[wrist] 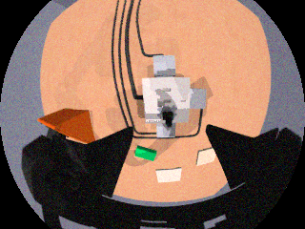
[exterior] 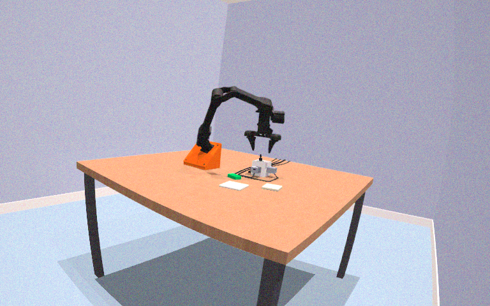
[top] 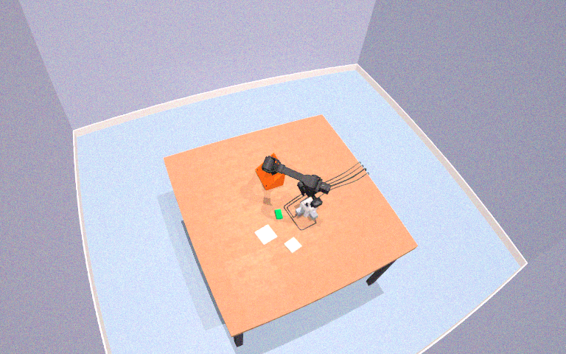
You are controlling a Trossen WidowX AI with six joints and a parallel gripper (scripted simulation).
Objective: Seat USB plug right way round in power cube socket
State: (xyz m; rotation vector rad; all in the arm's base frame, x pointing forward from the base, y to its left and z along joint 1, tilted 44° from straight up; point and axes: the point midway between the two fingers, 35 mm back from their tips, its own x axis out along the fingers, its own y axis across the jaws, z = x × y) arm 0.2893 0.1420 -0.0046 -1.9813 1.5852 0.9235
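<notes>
The usb plug lies 30 mm below my gripper tip. The rest, counted from my gripper tip: green block: 160 mm to the right, 120 mm below, 20 mm behind.
</notes>
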